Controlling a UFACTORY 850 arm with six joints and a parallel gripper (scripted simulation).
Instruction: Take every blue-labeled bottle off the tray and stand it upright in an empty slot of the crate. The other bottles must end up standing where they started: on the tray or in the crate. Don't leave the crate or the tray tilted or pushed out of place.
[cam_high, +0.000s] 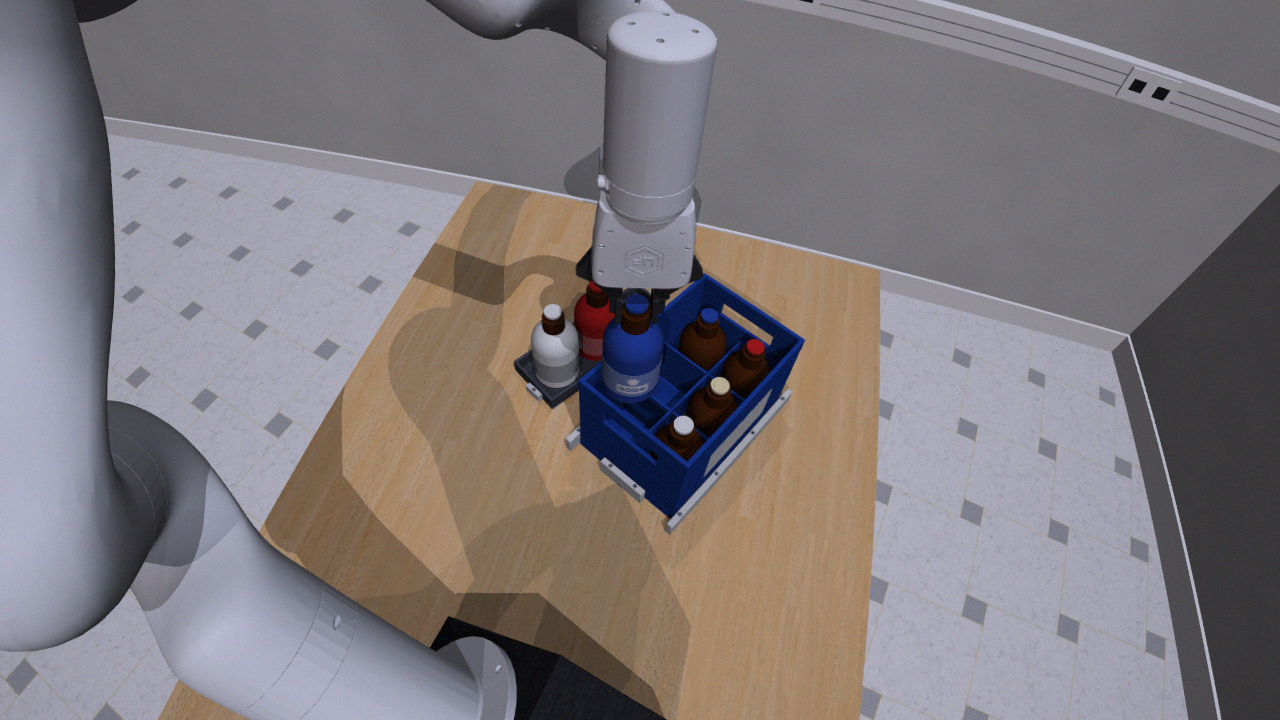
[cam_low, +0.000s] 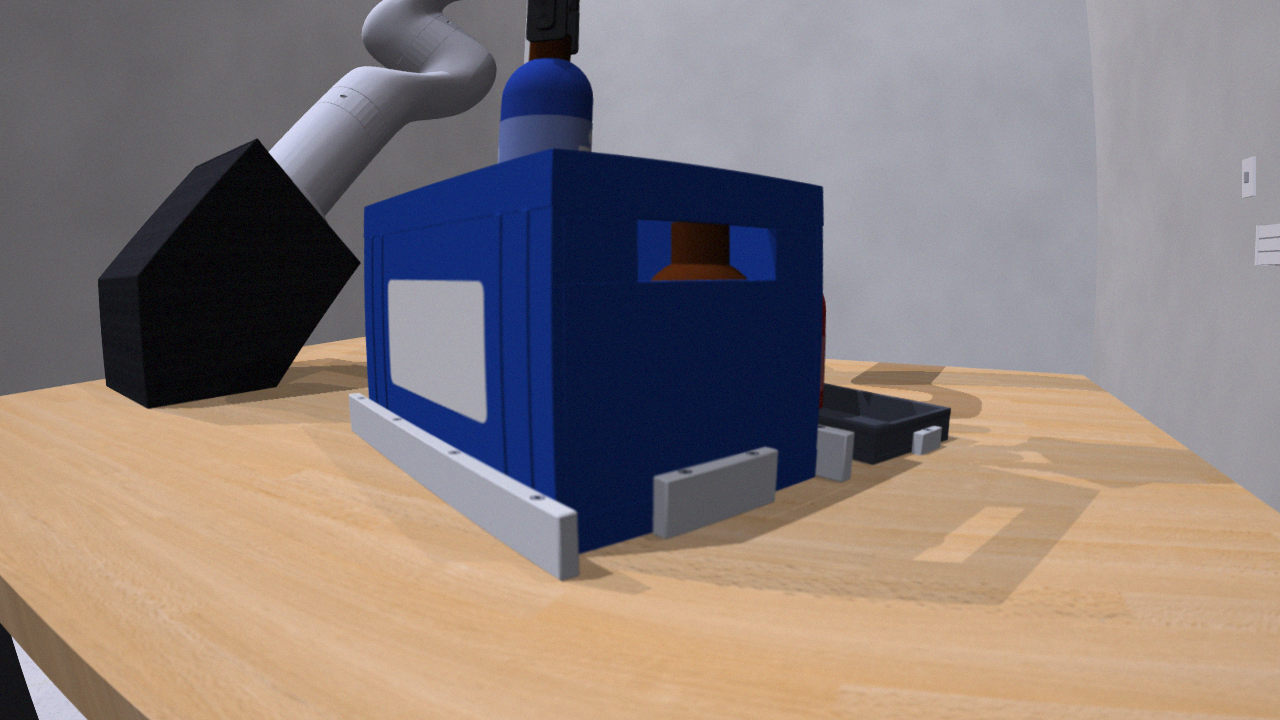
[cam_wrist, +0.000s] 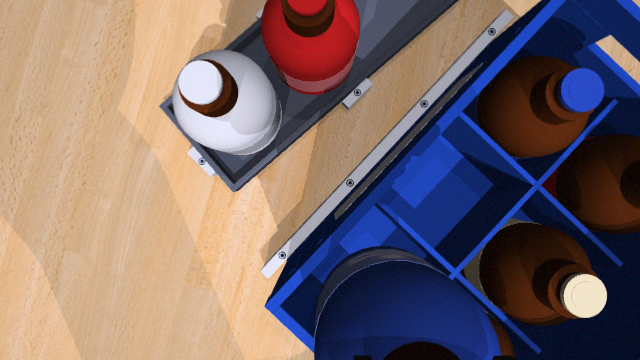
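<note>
Right now my hand is 70 mm above the blue-labeled bottle. The rest, counted from my hand: white-labeled bottle (240 mm below, 140 mm to the left, 90 mm ahead); then blue crate (240 mm below, 80 mm to the right, 60 mm ahead); then red-labeled bottle (240 mm below, 160 mm ahead, 90 mm to the left).
</note>
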